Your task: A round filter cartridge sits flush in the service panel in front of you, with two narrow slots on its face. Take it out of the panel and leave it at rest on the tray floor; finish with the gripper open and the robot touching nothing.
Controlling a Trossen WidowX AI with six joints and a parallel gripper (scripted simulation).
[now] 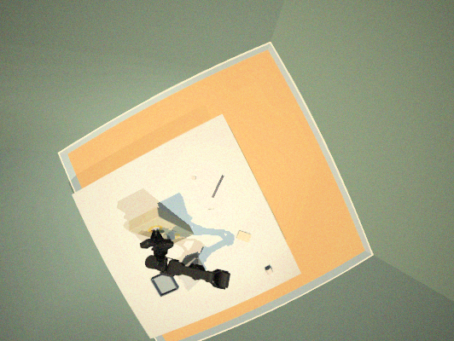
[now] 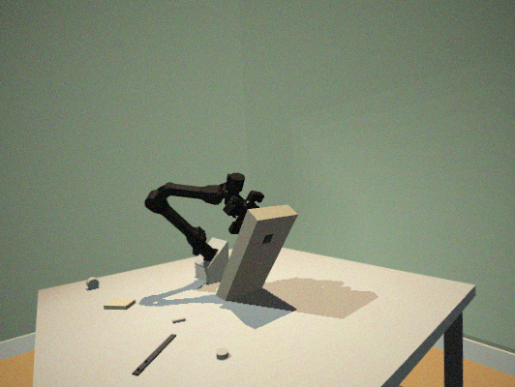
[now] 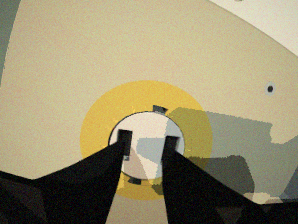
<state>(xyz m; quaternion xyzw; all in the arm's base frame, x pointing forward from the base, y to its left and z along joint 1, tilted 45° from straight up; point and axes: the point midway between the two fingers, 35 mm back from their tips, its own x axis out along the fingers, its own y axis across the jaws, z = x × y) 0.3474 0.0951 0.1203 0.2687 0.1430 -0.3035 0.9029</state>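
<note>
Now: gripper tip 20 mm short of the round filter cartridge and 20 mm above it. The rest, counted from my gripper tip: service panel (30 mm behind, 90 mm below); then dark-rimmed tray (410 mm behind, 300 mm to the left, 260 mm below); then tan pad (370 mm behind, 380 mm to the right, 260 mm below).
</note>
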